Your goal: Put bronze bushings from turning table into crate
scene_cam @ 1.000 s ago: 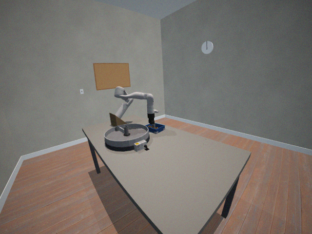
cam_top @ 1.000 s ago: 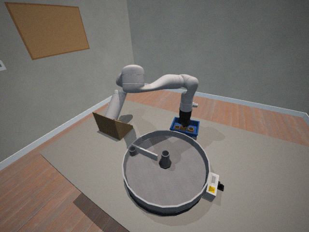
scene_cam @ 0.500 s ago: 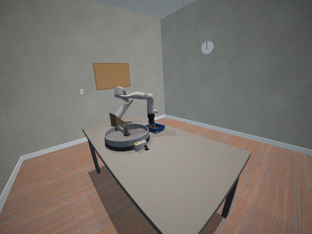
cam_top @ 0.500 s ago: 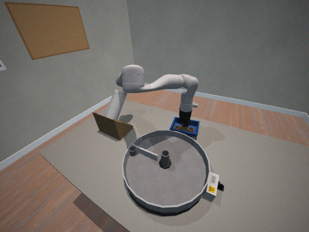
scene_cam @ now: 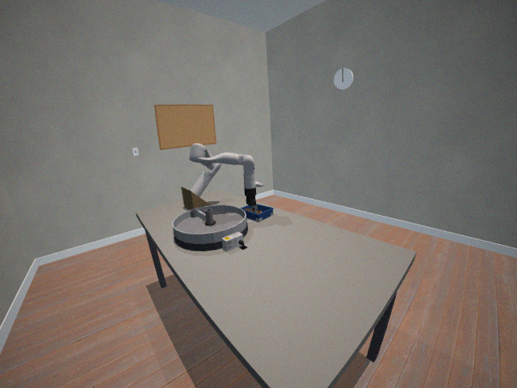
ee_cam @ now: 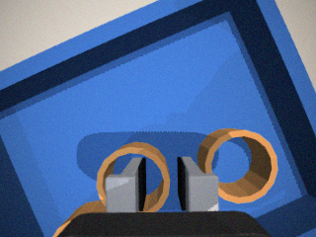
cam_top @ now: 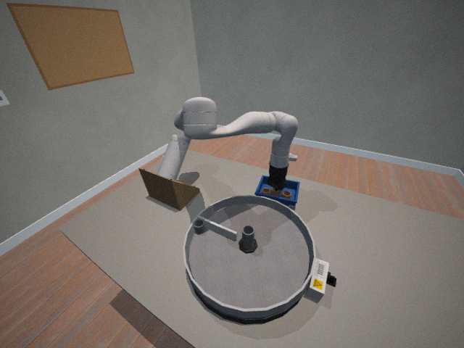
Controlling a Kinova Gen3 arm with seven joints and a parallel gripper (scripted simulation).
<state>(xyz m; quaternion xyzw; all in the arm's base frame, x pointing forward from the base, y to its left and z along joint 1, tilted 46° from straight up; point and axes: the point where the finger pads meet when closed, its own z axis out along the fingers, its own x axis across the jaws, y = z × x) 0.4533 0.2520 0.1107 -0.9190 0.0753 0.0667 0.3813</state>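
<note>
My hand is 1 cm past the blue crate, 1 cm to the right of it and 2 cm above it. From my hand the other things lie so: round grey turning table: 2 cm ahead, 33 cm to the right, 1 cm above.
</note>
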